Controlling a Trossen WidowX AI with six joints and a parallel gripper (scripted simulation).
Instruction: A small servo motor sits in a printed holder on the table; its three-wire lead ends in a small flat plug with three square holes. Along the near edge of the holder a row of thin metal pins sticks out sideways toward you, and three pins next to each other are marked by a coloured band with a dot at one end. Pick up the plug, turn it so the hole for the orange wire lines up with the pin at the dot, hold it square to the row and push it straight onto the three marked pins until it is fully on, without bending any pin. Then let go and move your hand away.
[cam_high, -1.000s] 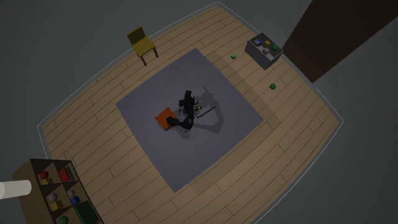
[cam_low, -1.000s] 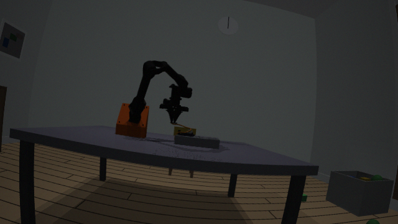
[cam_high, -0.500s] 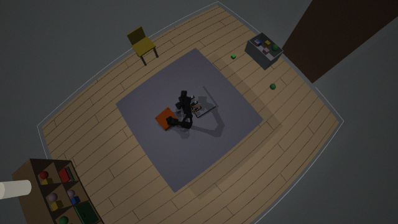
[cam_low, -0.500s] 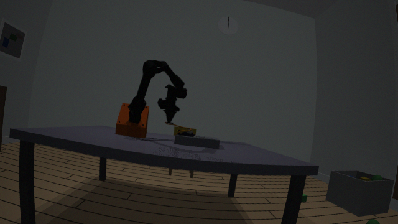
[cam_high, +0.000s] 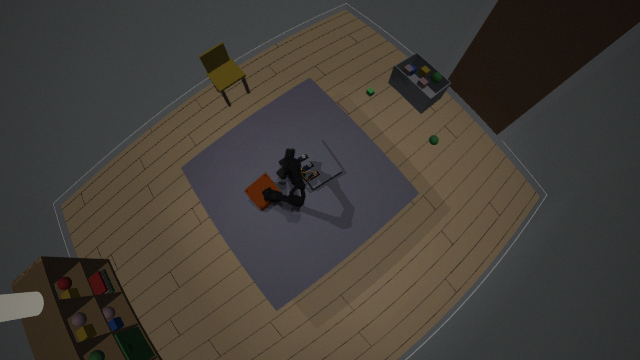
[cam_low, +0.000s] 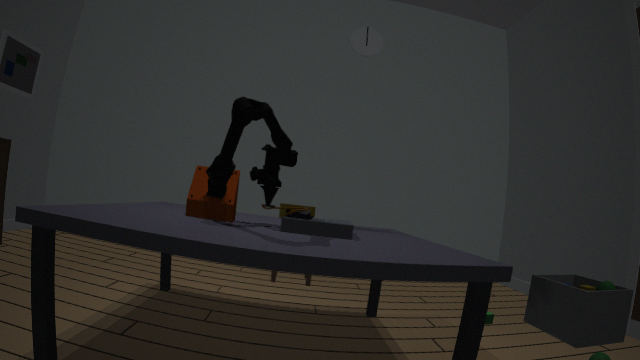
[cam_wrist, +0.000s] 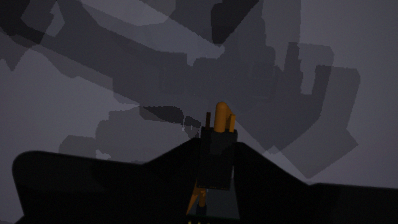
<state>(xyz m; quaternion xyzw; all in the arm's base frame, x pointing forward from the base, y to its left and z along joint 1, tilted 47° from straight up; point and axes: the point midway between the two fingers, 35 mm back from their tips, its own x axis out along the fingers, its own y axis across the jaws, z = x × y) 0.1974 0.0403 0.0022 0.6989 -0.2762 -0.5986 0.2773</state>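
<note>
Now: the yellow band 8 cm ahead of my gripper tip. From my gripper tip the other things lie so: grey holder 24 cm ahead, 5 cm below, 2 cm to the right.
</note>
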